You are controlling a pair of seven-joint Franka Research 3 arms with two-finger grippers.
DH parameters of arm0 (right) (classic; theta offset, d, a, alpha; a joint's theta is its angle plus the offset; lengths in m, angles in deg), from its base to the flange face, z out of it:
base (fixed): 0 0 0 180
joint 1: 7.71 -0.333 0 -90
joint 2: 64.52 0 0 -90
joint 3: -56.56 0.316 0.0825 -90
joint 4: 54.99 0 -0.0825 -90
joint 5: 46.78 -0.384 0 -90
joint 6: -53.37 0 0.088 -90
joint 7: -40.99 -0.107 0 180
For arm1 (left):
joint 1: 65.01 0.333 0 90
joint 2: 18.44 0 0 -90
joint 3: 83.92 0.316 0.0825 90
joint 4: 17.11 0 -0.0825 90
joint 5: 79.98 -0.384 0 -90
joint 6: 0.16 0 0.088 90
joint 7: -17.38 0.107 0 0
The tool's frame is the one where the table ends.
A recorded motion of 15 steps. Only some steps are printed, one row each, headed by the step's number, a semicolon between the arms.
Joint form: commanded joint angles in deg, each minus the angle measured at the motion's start. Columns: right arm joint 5, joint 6, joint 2, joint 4, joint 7, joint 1, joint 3; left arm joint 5, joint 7, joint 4, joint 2, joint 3, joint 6, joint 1.
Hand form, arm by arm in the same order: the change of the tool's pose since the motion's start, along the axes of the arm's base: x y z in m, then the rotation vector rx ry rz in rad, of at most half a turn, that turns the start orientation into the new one. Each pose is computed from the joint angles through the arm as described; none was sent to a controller.
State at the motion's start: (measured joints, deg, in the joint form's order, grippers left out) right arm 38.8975 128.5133 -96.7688 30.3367 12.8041 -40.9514 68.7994; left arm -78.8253 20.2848 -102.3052 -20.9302 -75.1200 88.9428 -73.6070
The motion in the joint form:
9: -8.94 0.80 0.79 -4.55 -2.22 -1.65 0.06; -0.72 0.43 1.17 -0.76 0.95 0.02 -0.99
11: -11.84 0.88 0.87 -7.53 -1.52 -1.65 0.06; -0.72 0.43 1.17 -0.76 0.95 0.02 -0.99
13: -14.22 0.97 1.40 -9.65 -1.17 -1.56 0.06; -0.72 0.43 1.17 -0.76 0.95 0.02 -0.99
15: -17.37 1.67 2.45 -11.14 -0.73 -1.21 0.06; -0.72 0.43 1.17 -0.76 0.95 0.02 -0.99
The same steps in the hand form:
9: -0.0108 0.0200 0.0255 0.1841 0.0051 -0.0363; 0.0041 0.0000 0.0023 0.0158 -0.0078 -0.0078
11: -0.0083 0.0223 0.0433 0.2489 0.0129 -0.0557; 0.0041 0.0000 0.0023 0.0158 -0.0078 -0.0078
13: -0.0076 0.0225 0.0612 0.3056 0.0136 -0.0701; 0.0041 0.0000 0.0023 0.0158 -0.0078 -0.0078
15: -0.0079 0.0205 0.0790 0.3731 0.0248 -0.0806; 0.0041 0.0000 0.0023 0.0158 -0.0078 -0.0078

